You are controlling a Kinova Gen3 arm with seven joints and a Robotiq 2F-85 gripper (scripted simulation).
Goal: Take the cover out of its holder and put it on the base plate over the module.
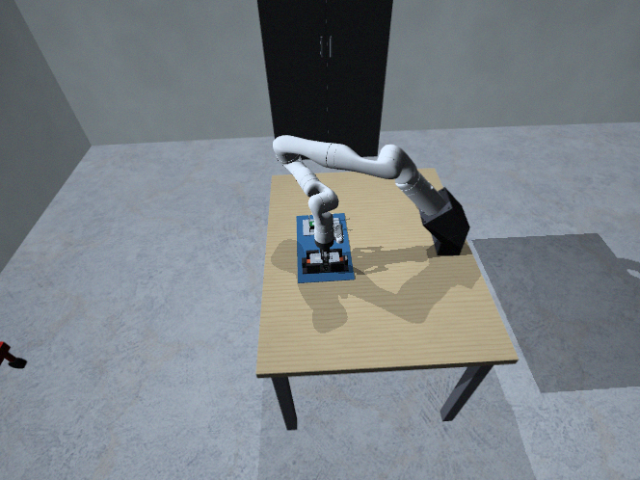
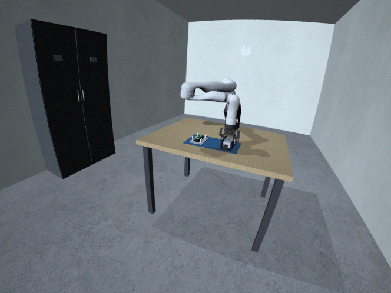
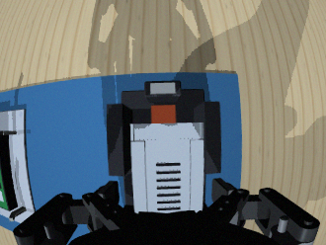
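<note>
Now: hand right at the light grey cover.
</note>
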